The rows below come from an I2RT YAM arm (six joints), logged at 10 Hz.
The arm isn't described. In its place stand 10 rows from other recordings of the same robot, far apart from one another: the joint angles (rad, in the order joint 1, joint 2, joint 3, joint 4, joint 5, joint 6), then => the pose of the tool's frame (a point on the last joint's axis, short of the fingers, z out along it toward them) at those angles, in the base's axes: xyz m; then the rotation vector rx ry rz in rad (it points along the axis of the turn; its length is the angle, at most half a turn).
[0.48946 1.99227 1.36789 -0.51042 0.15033 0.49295] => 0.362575 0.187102 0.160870 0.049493 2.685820 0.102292
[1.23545 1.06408 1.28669 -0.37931 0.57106 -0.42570] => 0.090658 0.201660 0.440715 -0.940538 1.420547 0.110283
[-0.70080 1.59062 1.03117 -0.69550 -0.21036 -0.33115] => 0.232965 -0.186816 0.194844 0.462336 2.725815 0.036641
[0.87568 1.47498 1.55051 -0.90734 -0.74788 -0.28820] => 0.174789 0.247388 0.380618 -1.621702 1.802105 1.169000
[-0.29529 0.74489 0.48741 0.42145 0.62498 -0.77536] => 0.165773 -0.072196 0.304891 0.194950 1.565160 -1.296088
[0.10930 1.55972 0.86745 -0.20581 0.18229 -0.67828] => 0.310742 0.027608 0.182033 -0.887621 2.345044 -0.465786
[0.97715 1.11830 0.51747 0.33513 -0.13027 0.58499] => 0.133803 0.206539 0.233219 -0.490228 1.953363 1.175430
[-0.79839 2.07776 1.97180 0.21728 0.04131 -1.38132] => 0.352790 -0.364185 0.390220 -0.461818 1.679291 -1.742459
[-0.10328 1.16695 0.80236 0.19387 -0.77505 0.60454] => 0.265693 -0.002494 0.308069 0.041088 1.805557 1.032130
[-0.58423 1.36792 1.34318 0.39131 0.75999 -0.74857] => 0.242043 -0.189448 0.461779 0.640282 1.345038 -1.562836
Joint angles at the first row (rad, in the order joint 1, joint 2, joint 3, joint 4, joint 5, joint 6):
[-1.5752, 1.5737, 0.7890, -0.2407, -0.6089, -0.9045]
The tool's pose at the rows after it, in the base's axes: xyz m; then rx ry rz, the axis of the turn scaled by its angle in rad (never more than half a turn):
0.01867 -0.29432 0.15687 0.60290 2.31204 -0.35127
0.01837 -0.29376 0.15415 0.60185 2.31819 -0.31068
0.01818 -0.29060 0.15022 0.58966 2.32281 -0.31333
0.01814 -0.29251 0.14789 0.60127 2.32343 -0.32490
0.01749 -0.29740 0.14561 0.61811 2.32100 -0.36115
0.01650 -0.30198 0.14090 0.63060 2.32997 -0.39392
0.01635 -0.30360 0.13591 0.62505 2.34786 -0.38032
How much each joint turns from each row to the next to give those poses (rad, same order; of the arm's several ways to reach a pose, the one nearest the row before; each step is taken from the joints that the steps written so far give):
[-0.0017, 0.0255, 0.0241, -0.0252, -0.0037, 0.0052]
[-0.0022, 0.0129, 0.0081, -0.0315, -0.0119, -0.0133]
[-0.0008, -0.0019, -0.0198, 0.0152, -0.0007, -0.0123]
[0.0009, 0.0096, -0.0024, 0.0223, 0.0099, 0.0109]
[-0.0002, 0.0156, 0.0003, 0.0455, 0.0187, 0.0186]
[-0.0008, 0.0229, -0.0004, 0.0419, 0.0246, 0.0061]
[0.0002, 0.0220, 0.0064, -0.0057, 0.0063, -0.0165]

